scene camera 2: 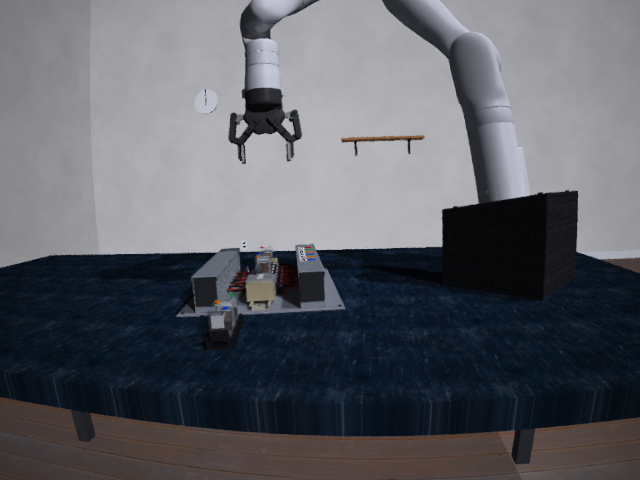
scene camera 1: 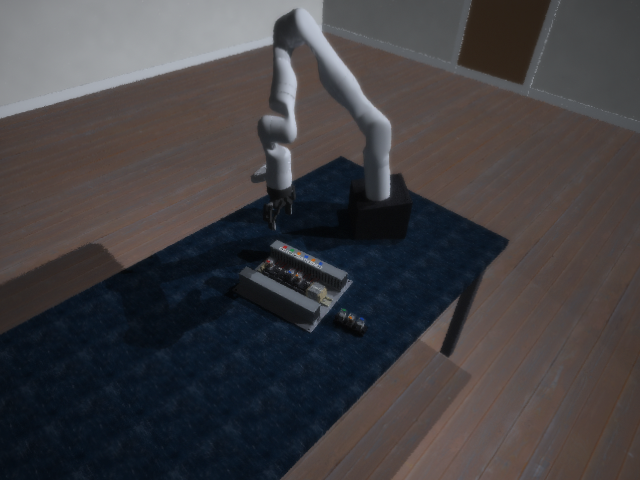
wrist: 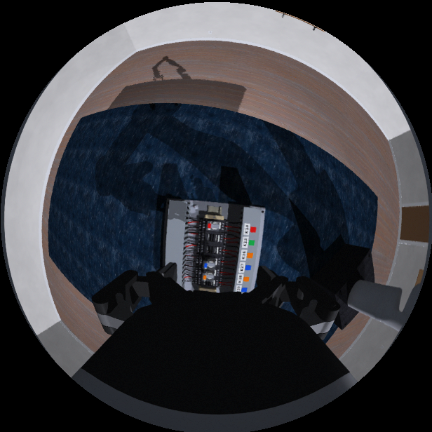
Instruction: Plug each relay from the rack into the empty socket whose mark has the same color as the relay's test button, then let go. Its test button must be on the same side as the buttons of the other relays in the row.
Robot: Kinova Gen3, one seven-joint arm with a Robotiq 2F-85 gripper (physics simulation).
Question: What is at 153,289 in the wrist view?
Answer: My gripper.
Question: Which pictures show my gripper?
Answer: Scene camera 2, scene camera 1 and the wrist view: all of them.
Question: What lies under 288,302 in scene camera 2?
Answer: A grey mounting plate.
